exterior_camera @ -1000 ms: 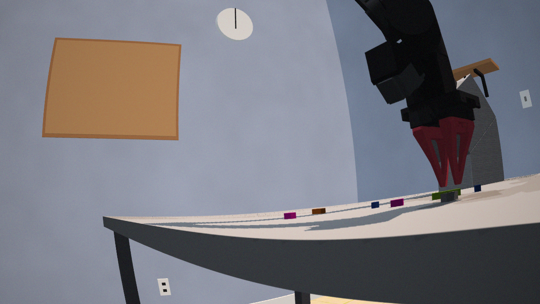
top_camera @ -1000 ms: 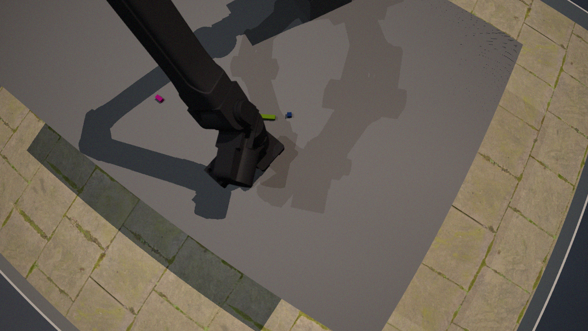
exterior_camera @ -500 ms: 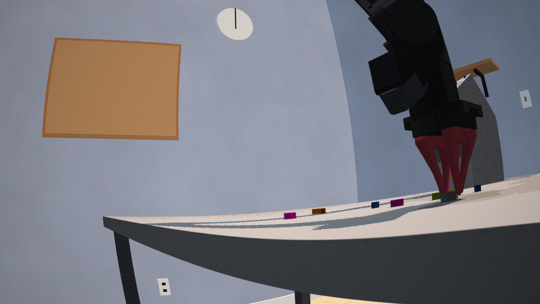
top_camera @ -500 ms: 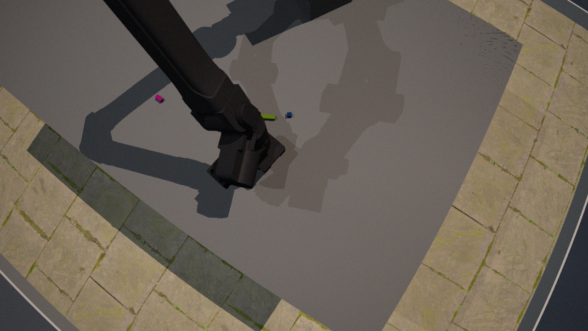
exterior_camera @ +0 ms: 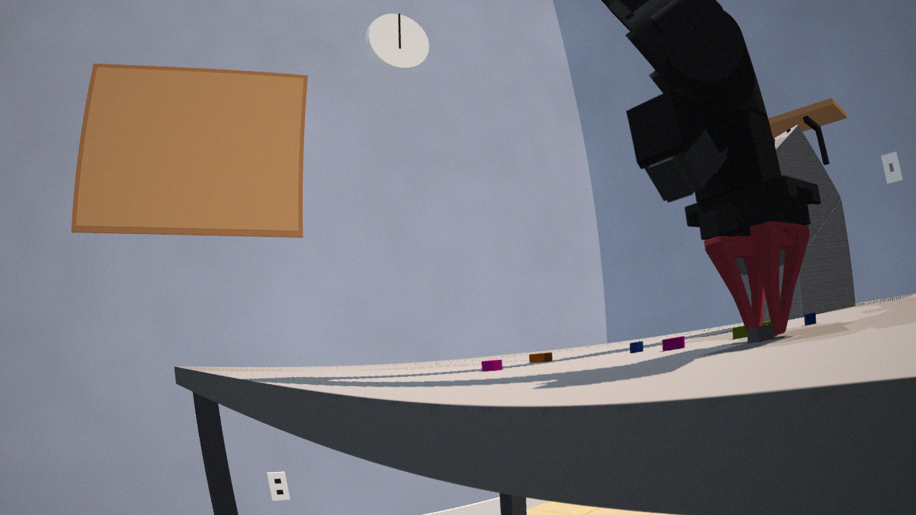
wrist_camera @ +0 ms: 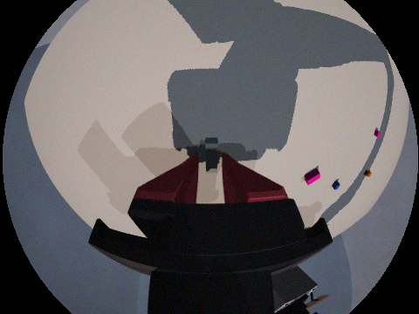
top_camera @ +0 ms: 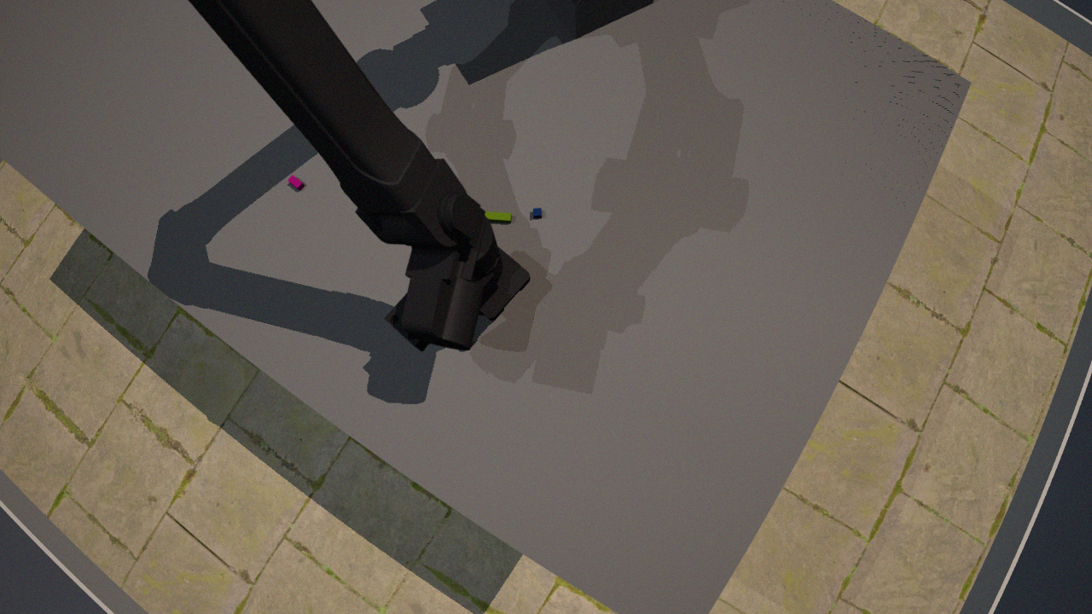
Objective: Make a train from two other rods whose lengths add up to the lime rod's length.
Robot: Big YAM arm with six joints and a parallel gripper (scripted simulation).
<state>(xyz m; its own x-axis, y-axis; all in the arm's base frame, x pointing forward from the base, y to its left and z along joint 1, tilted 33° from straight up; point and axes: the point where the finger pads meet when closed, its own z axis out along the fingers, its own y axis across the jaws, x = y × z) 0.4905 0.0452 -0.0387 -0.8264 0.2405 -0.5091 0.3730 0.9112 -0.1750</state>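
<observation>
The grey rod lies 1 cm below my hand. Round my hand: lime rod: 9 cm behind, 2 cm to the right, 1 cm below; then orange rod: 31 cm to the right, 18 cm behind, 1 cm below.
</observation>
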